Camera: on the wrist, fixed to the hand. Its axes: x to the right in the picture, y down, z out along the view.
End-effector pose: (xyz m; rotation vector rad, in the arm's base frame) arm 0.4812 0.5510 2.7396 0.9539 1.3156 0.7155
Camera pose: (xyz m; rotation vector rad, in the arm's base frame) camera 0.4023 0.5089 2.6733 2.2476 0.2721 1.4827
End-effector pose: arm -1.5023 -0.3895 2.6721 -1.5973 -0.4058 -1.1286
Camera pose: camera -1.6056 -0.4170 2.7031 -1.1916 0.4935 0.2842
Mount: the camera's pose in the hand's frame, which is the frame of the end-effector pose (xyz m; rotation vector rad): -0.0173 -0.0846 -0.0702 0.3234 -0.2066 1.5501
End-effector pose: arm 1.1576 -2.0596 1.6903 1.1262 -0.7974 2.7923
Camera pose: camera 1.1431 -1.9504 1.6743 -0.3563 0.6736 -1.4279
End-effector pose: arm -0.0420 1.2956 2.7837 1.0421 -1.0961 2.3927
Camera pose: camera -0.0190 1.4045 2.7846 -0.2066 0.9733 -1.6782
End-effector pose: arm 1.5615 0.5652 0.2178 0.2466 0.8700 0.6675
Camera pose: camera 1.5365 0.4845 0.1454 1.3217 0.4419 1.8755
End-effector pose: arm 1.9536 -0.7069 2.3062 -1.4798 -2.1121 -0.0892
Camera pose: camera 1.9109 -0.7797 2.3787 -2.4689 -0.5416 0.9235
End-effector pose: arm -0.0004 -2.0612 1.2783 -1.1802 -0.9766 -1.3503
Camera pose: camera -0.0939 -2.1161 1.2532 -1.2999 -0.1553 0.1607
